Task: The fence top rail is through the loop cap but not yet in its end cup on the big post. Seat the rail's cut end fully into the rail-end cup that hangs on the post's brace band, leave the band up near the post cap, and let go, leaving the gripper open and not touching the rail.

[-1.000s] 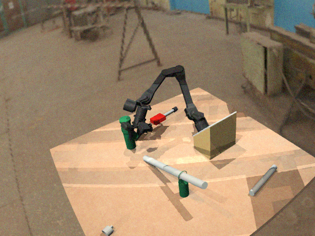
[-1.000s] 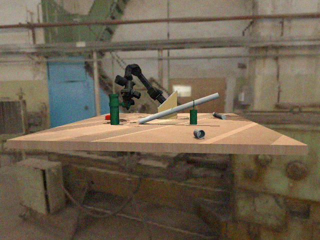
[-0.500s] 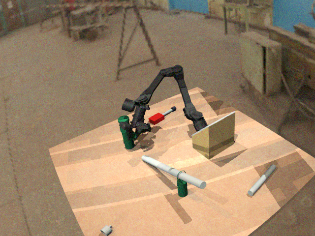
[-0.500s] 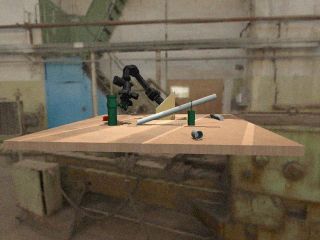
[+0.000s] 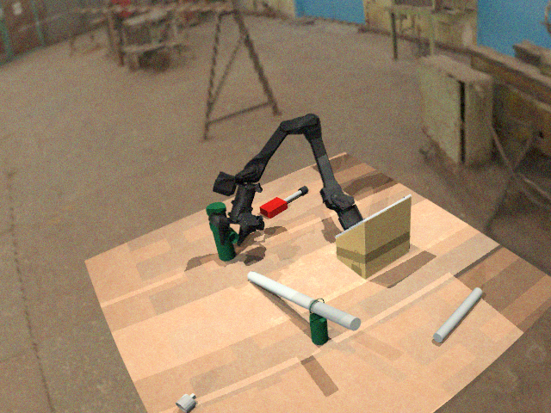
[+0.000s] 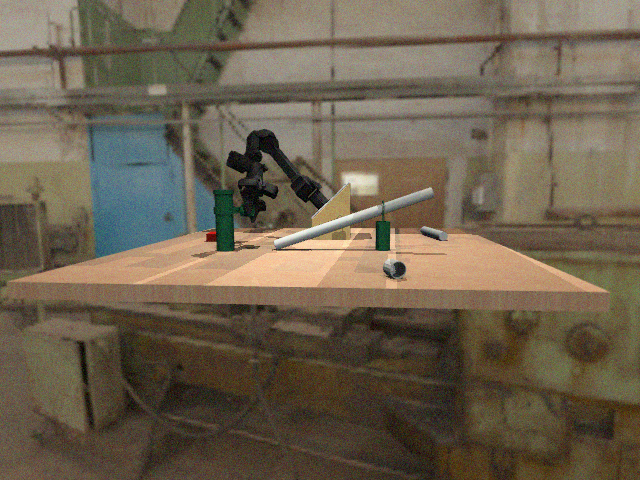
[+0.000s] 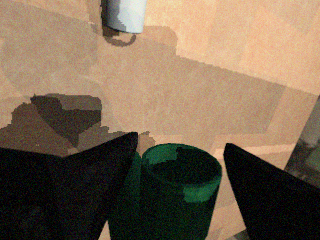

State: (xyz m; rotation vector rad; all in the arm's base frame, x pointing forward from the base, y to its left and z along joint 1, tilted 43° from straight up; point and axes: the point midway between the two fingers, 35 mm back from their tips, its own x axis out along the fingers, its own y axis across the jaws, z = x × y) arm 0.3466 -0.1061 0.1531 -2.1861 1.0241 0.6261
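My gripper tip is now 1 cm past the green rail-end cup, 3 cm to the left of it and 3 cm below it. From my gripper tip the other things lie so: short green post 8 cm behind, 43 cm to the left; small grey fitting 34 cm ahead, 47 cm to the left, 9 cm below; grey tube 46 cm behind, 62 cm to the left, 9 cm below.
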